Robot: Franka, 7 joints.
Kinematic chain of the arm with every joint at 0, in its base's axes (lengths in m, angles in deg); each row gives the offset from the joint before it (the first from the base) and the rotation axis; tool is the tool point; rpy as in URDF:
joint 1: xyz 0 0 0.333 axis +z
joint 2: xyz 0 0 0 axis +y
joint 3: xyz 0 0 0.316 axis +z
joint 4: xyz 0.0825 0 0 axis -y
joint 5: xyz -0.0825 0 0.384 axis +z
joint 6: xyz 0 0 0 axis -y
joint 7: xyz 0.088 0 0 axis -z
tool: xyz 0 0 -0.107 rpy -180 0 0
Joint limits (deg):
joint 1: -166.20..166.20
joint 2: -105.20..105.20
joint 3: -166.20..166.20
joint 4: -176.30..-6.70
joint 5: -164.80..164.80
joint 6: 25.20..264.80
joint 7: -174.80..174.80
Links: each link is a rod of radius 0.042 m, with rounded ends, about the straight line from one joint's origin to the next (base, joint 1, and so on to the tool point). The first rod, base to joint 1, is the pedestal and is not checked.
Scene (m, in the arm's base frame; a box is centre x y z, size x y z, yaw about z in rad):
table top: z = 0
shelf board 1: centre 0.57 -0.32 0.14 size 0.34 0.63 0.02 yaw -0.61
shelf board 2: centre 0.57 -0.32 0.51 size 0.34 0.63 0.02 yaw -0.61
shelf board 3: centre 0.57 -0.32 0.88 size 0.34 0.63 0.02 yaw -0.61
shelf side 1: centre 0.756 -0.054 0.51 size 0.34 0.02 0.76 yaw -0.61
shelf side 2: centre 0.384 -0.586 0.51 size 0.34 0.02 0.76 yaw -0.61
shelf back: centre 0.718 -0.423 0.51 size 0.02 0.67 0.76 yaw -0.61
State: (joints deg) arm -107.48 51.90 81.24 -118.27 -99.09 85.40 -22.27
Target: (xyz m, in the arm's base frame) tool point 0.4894 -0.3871 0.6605
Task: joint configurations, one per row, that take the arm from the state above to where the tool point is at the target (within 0.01 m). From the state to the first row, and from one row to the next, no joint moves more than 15 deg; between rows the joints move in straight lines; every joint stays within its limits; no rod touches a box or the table.
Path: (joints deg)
1: -114.38 46.94 87.02 -128.39 -92.60 73.94 -22.27
2: -121.29 41.98 92.79 -138.51 -86.12 62.47 -22.27
3: -128.19 37.02 98.57 -148.62 -79.63 51.01 -22.27
4: -129.80 46.17 112.27 -145.05 -80.68 53.72 -22.27
5: -131.42 55.32 125.98 -141.47 -81.73 56.43 -22.27
6: -133.03 64.47 139.68 -137.89 -82.78 59.14 -22.27
7: -134.64 73.62 153.38 -134.31 -83.83 61.85 -22.27
8: -126.97 64.72 140.06 -123.60 -89.56 69.16 -22.27
9: -119.29 55.83 126.74 -112.88 -95.29 76.47 -22.27
10: -111.62 46.93 113.41 -102.17 -101.02 83.78 -22.27
11: -103.94 38.03 100.09 -91.46 -106.76 91.09 -22.27

